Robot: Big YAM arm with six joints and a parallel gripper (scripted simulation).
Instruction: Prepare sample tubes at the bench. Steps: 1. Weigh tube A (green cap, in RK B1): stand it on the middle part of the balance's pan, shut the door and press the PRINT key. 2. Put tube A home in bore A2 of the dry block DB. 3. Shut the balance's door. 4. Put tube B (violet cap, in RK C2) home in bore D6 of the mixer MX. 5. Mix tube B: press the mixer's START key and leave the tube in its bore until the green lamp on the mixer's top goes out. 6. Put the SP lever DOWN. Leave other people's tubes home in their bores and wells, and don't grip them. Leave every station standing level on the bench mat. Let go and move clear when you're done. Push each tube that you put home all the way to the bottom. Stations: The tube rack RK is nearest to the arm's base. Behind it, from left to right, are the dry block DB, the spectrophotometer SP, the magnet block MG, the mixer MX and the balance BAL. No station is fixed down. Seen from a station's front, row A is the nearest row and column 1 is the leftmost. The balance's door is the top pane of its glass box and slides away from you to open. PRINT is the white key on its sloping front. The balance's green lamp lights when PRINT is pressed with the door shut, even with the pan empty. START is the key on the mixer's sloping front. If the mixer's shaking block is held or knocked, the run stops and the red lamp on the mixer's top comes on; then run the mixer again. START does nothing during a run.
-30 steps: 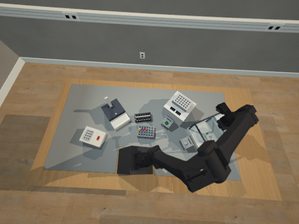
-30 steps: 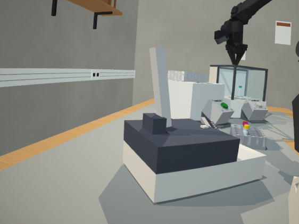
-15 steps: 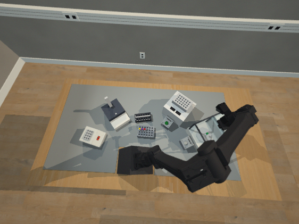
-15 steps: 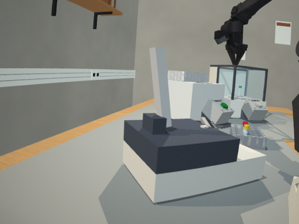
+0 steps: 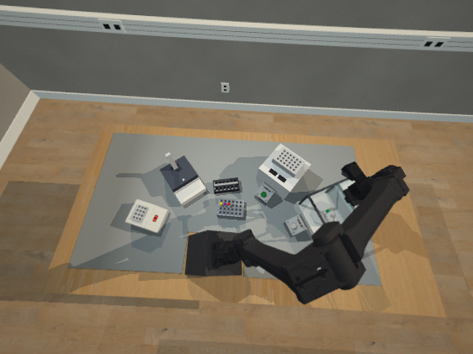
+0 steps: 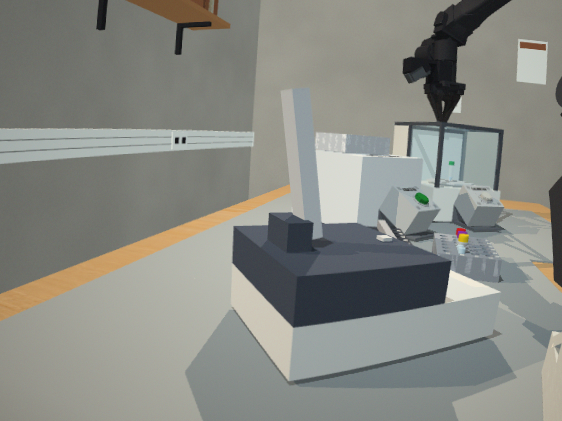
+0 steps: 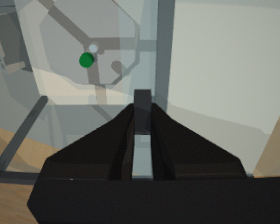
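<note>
My hand is 30 mm to the left of the balance door, 10 mm short of it and 10 mm above it. From my hand the other things lie so: eight-sided pan 140 mm below, 60 mm to the left, 20 mm behind; print key 200 mm to the left, 150 mm below, 60 mm behind; mixer block 220 mm ahead, 190 mm to the left, 70 mm below.
</note>
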